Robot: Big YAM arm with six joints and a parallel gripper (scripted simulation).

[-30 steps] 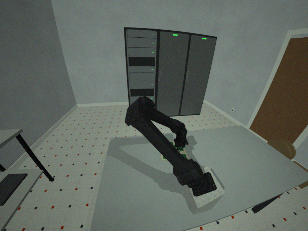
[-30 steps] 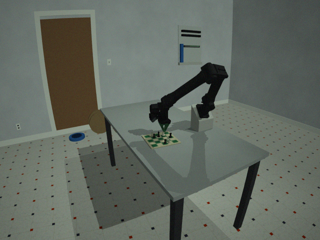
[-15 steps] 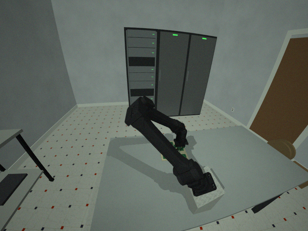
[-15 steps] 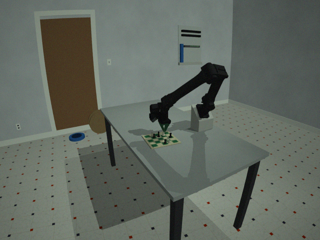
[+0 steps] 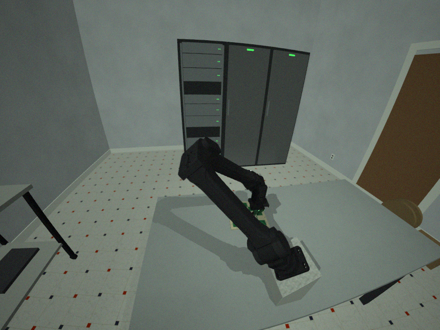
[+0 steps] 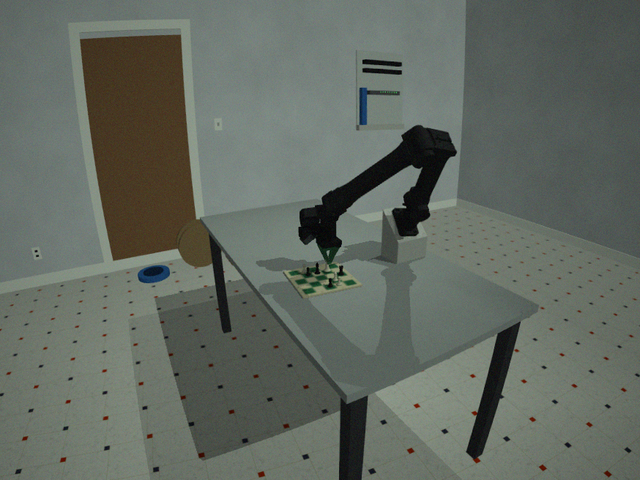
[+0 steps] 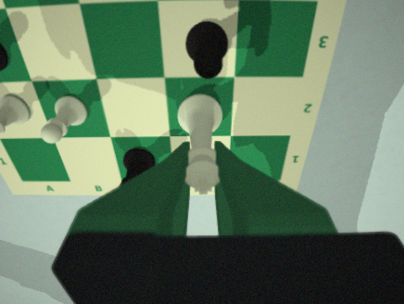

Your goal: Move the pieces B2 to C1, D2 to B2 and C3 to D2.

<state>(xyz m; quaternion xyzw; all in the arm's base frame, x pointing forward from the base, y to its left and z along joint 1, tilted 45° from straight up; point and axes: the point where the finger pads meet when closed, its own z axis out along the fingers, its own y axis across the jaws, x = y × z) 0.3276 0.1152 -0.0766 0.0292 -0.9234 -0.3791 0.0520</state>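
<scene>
My hand is 10 mm short of the tall white piece and 10 mm above it. Also, from my hand: chessboard 40 mm to the left, 40 mm below, 40 mm ahead.
</scene>
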